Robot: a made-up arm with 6 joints.
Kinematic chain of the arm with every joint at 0, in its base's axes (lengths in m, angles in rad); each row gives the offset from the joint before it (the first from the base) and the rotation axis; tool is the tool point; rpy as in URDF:
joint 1: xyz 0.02 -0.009 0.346 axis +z
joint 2: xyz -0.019 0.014 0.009 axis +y
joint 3: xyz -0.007 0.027 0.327 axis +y
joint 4: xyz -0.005 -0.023 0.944 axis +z
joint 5: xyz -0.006 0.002 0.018 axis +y
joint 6: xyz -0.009 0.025 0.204 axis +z
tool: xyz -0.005 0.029 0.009 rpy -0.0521 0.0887 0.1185
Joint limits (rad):
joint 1: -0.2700..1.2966
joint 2: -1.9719..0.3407
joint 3: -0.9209..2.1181
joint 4: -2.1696..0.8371
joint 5: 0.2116..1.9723
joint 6: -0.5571..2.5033
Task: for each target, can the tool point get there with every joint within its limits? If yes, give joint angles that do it. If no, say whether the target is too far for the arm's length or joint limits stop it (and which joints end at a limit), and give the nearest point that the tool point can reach.
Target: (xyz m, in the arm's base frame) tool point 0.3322 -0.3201 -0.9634
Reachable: no: joint limits stop it (at a limit: joint 1, joint 2, joint 3, joint 4, joint 6) | nearest point 0.0386 -0.4873 -0.7979 | short by 0.376 m
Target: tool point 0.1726 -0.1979 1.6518
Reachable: yes | joints -0.1393 -0.2927 0.5030 -1.3402 1.4166 0.7120
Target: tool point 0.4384 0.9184 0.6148
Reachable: yes | joints 0.9992 -0.1498 1.6651 0.5038 1.1071 0.2450
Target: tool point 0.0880 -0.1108 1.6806
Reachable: yes | joints 0.2183 -0.6741 0.8469 -1.1836 1.0221 1.2072
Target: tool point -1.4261 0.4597 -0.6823
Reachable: no: too far | nearest point -1.1799 0.3758 -0.4871 | short by 0.325 m
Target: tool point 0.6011 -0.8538 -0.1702
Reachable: no: joint limits stop it (at a limit: joint 1, joint 2) | nearest point 0.6708 -0.3894 -0.1027 | short by 0.474 m
